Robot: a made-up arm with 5 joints. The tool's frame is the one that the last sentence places. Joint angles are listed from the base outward.
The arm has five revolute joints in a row. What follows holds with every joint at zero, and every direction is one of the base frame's.
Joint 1 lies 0.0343 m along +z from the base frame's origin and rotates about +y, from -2.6 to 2.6 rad.
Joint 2 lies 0.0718 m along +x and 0.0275 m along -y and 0.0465 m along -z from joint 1 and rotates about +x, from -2.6 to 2.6 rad.
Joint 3 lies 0.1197 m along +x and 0.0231 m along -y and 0.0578 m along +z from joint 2 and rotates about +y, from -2.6 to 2.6 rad.
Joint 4 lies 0.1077 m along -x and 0.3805 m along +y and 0.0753 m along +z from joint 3 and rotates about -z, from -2.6 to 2.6 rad.
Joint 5 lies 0.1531 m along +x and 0.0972 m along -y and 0.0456 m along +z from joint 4 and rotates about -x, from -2.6 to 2.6 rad.
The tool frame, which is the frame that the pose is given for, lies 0.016 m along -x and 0.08 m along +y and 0.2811 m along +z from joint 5; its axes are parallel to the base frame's.
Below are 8 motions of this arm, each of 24 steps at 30 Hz.
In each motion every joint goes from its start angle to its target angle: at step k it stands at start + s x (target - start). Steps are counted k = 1, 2, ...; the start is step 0. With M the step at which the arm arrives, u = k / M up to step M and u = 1 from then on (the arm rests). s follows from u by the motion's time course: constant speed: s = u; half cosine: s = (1 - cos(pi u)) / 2; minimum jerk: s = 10 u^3 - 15 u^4 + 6 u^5.
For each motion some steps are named. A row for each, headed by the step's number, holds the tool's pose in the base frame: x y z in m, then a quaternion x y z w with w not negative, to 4 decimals.
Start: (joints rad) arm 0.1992 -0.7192 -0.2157 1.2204 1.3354
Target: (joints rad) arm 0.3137 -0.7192 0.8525 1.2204 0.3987
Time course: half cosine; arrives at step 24
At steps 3, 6, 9, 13, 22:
3: 0.2665 0.3243 -0.1162 -0.7187 0.1427 -0.4970 0.4649
6: 0.2795 0.3351 -0.1093 -0.7174 0.1639 -0.4877 0.4696
9: 0.3036 0.3480 -0.1017 -0.7134 0.1961 -0.4767 0.4747
13: 0.3505 0.3588 -0.0980 -0.7029 0.2471 -0.4665 0.4768
22: 0.4374 0.3474 -0.1192 -0.6792 0.3245 -0.4684 0.4626

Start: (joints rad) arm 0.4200 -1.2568 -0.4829 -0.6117 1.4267
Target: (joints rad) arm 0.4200 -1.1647 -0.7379 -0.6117 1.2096
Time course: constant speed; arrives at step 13
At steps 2, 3, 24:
2: -0.1888 0.2438 -0.5191 -0.8348 -0.2291 0.4556 0.2075
3: -0.1909 0.2490 -0.5159 -0.8314 -0.2350 0.4547 0.2164
24: -0.2135 0.2934 -0.4795 -0.7895 -0.2940 0.4475 0.3001

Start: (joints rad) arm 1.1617 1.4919 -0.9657 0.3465 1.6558
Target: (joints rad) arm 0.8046 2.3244 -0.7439 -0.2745 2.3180
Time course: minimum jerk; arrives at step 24
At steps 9, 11, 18, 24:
9: 0.4878 -0.1804 0.0208 -0.2199 0.5989 -0.3459 0.6880
11: 0.4793 -0.2093 0.0292 -0.2091 0.5858 -0.3286 0.7107
18: 0.4287 -0.2947 0.0398 -0.1842 0.5189 -0.3027 0.7779
24: 0.4146 -0.3112 0.0368 -0.1802 0.5015 -0.3040 0.7897

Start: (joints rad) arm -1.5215 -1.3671 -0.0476 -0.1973 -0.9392
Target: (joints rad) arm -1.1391 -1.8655 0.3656 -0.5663 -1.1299
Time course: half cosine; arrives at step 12
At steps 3, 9, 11, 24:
3: 0.1402 0.3872 0.3126 -0.1983 -0.5566 -0.1259 0.7969
9: 0.4090 0.2441 0.3507 -0.1729 -0.2931 -0.2568 0.9046
11: 0.4511 0.2048 0.3428 -0.1642 -0.2491 -0.2836 0.9113
24: 0.4563 0.1993 0.3415 -0.1629 -0.2435 -0.2872 0.9120

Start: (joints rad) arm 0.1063 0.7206 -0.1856 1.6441 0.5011
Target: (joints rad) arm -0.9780 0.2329 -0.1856 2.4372 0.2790
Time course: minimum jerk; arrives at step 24
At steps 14, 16, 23, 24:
14: -0.2140 0.0069 0.3572 0.3352 0.1335 -0.7676 0.5297
16: -0.2761 0.0421 0.3064 0.3977 0.0844 -0.7748 0.4842
23: -0.3449 0.1017 0.2083 0.4980 0.0195 -0.7682 0.4018
24: -0.3451 0.1019 0.2079 0.4983 0.0193 -0.7682 0.4015

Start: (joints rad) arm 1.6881 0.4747 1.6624 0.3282 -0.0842
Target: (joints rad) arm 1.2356 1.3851 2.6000 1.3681 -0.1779
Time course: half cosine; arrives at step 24
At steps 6, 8, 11, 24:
6: 0.0453 0.1971 -0.5597 -0.0587 -0.9903 -0.0090 0.1260
8: 0.0658 0.1918 -0.5514 -0.0493 -0.9887 -0.0444 0.1346
11: 0.1073 0.1904 -0.5330 -0.0283 -0.9834 -0.1220 0.1310
24: 0.2864 0.2267 -0.4268 -0.0684 0.9131 0.3979 0.0579

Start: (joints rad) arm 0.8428 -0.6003 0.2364 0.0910 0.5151
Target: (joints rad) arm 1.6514 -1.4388 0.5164 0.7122 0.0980
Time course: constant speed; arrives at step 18
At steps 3, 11, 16, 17, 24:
3: 0.1358 0.5371 -0.2722 -0.5504 0.4903 0.1617 0.6562
11: -0.0917 0.4683 -0.3721 -0.6816 0.5045 0.1697 0.5021
16: -0.2408 0.4214 -0.3539 -0.7520 0.4506 0.2074 0.4340
17: -0.2694 0.4124 -0.3433 -0.7635 0.4353 0.2182 0.4243
24: -0.2974 0.4034 -0.3306 -0.7738 0.4186 0.2301 0.4159

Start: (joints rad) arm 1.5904 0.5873 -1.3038 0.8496 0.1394
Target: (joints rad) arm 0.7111 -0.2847 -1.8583 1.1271 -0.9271
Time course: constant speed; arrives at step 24
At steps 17, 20, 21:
17: -0.3042 0.1078 0.0384 0.4143 -0.4336 -0.3384 0.7252
20: -0.3297 0.0636 -0.0728 0.4893 -0.5054 -0.2348 0.6708
21: -0.3298 0.0468 -0.1108 0.5121 -0.5254 -0.1980 0.6500

